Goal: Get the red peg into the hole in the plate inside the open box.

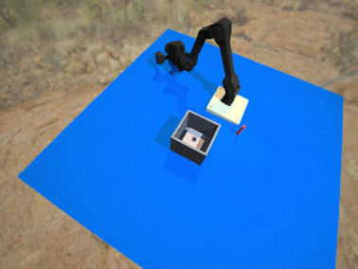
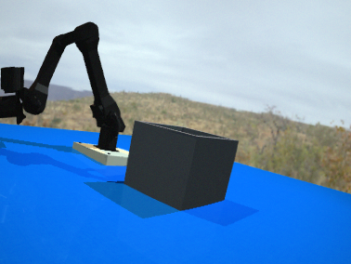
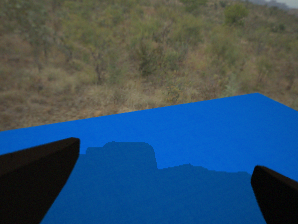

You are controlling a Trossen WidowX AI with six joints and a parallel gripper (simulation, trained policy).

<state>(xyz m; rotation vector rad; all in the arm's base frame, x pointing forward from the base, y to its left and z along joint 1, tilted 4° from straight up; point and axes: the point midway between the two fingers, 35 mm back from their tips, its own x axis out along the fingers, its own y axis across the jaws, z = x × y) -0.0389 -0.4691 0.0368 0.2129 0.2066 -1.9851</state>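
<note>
My gripper tip is now 200 mm short of the red peg, 640 mm to the right of it and 30 mm above it. Round my gripper tip: pale plate: 390 mm ahead, 490 mm to the left, 20 mm below.
</note>
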